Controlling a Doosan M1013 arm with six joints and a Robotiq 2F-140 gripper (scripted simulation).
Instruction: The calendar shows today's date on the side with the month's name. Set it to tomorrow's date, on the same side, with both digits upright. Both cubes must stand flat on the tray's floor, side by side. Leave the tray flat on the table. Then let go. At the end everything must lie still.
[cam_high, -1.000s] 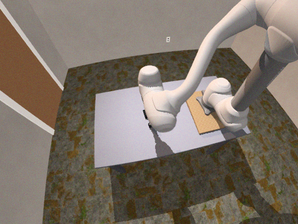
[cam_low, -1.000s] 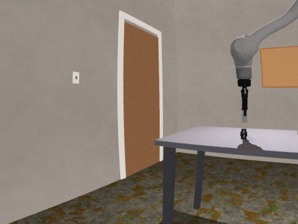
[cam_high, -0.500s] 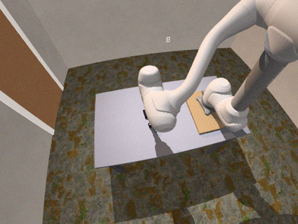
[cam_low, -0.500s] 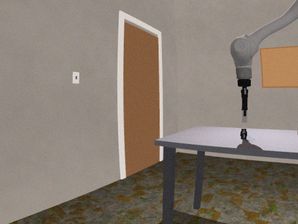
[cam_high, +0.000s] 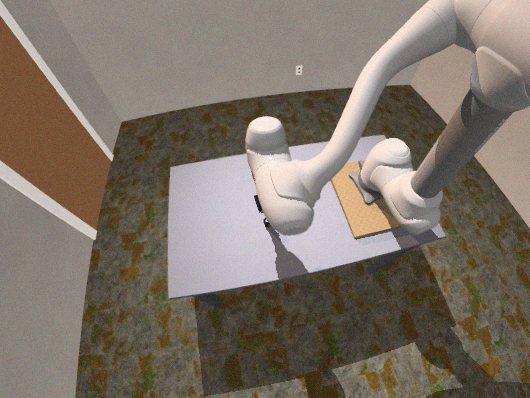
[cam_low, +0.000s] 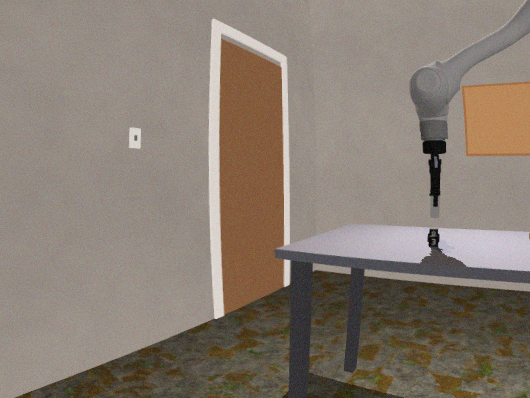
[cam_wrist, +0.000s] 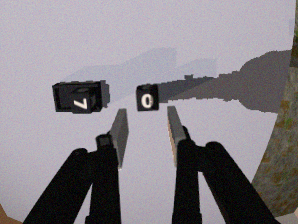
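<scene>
Now: hand 11 cm above the dark cube.
</scene>
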